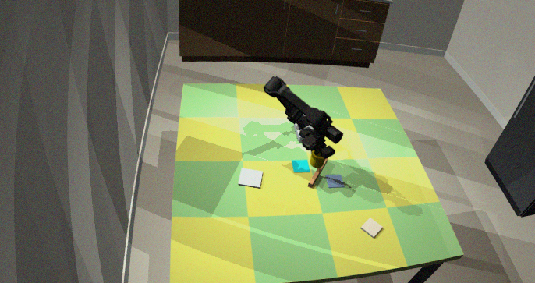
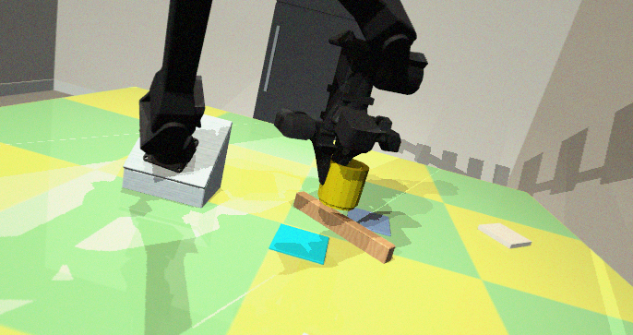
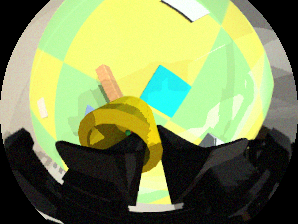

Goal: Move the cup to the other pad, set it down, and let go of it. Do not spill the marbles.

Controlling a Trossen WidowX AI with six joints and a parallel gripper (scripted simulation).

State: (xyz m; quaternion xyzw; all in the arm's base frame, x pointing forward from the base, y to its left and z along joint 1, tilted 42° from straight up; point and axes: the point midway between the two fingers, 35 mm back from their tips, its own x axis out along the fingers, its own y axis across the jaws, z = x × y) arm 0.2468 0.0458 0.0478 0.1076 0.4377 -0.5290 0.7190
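My gripper tip is 10 mm past the cyan pad, 50 mm to the left of it and 90 mm above it. Round my gripper tip: yellow cup 20 mm ahead, 10 mm to the left; then pale blue pad 90 mm ahead, 110 mm to the left, 90 mm below; then wooden bar 40 mm ahead, 30 mm to the left, 80 mm below.
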